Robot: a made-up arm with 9 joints. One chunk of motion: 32 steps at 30 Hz.
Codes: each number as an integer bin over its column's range. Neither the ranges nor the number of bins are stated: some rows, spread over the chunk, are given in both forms.
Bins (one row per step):
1: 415 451 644 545 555 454
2: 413 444 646 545 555 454
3: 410 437 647 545 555 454
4: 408 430 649 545 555 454
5: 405 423 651 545 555 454
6: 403 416 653 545 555 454
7: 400 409 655 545 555 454
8: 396 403 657 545 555 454
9: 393 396 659 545 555 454
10: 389 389 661 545 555 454
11: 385 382 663 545 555 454
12: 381 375 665 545 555 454
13: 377 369 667 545 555 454
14: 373 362 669 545 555 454
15: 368 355 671 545 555 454
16: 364 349 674 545 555 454
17: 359 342 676 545 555 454
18: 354 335 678 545 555 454
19: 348 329 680 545 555 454
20: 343 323 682 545 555 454
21: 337 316 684 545 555 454
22: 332 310 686 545 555 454
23: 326 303 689 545 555 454
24: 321 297 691 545 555 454
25: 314 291 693 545 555 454
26: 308 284 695 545 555 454
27: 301 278 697 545 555 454
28: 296 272 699 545 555 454
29: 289 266 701 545 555 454
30: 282 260 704 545 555 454
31: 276 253 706 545 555 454
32: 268 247 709 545 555 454
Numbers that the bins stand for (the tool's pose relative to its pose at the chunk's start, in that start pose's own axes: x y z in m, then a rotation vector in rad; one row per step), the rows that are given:
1: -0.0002 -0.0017 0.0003 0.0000 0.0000 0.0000
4: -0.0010 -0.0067 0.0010 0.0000 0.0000 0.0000
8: -0.0024 -0.0132 0.0021 0.0000 0.0000 0.0000
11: -0.0038 -0.0182 0.0029 0.0000 0.0000 0.0000
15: -0.0058 -0.0247 0.0040 0.0000 0.0000 0.0000
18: -0.0075 -0.0295 0.0050 0.0000 0.0000 0.0000
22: -0.0101 -0.0355 0.0061 0.0000 0.0000 0.0000
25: -0.0123 -0.0401 0.0071 0.0000 0.0000 0.0000
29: -0.0153 -0.0461 0.0082 0.0000 0.0000 0.0000
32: -0.0178 -0.0507 0.0094 0.0000 0.0000 0.0000
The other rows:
2: -0.0004 -0.0033 0.0005 0.0000 0.0000 0.0000
3: -0.0008 -0.0050 0.0007 0.0000 0.0000 0.0000
5: -0.0014 -0.0084 0.0012 0.0000 0.0000 0.0000
6: -0.0016 -0.0101 0.0015 0.0000 0.0000 0.0000
7: -0.0020 -0.0117 0.0018 0.0000 0.0000 0.0000
9: -0.0028 -0.0149 0.0024 0.0000 0.0000 0.0000
10: -0.0033 -0.0165 0.0026 0.0000 0.0000 0.0000
12: -0.0042 -0.0199 0.0032 0.0000 0.0000 0.0000
13: -0.0047 -0.0214 0.0035 0.0000 0.0000 0.0000
14: -0.0052 -0.0230 0.0038 0.0000 0.0000 0.0000
16: -0.0063 -0.0262 0.0045 0.0000 0.0000 0.0000
17: -0.0069 -0.0278 0.0047 0.0000 0.0000 0.0000
19: -0.0082 -0.0310 0.0053 0.0000 0.0000 0.0000
20: -0.0088 -0.0324 0.0056 0.0000 0.0000 0.0000
21: -0.0095 -0.0341 0.0059 0.0000 0.0000 0.0000
23: -0.0108 -0.0372 0.0066 0.0000 0.0000 0.0000
24: -0.0114 -0.0386 0.0068 0.0000 0.0000 0.0000
26: -0.0130 -0.0418 0.0074 0.0000 0.0000 0.0000
27: -0.0138 -0.0432 0.0077 0.0000 0.0000 0.0000
28: -0.0144 -0.0447 0.0080 0.0000 0.0000 0.0000
30: -0.0161 -0.0475 0.0087 0.0000 0.0000 0.0000
31: -0.0168 -0.0492 0.0089 0.0000 0.0000 0.0000

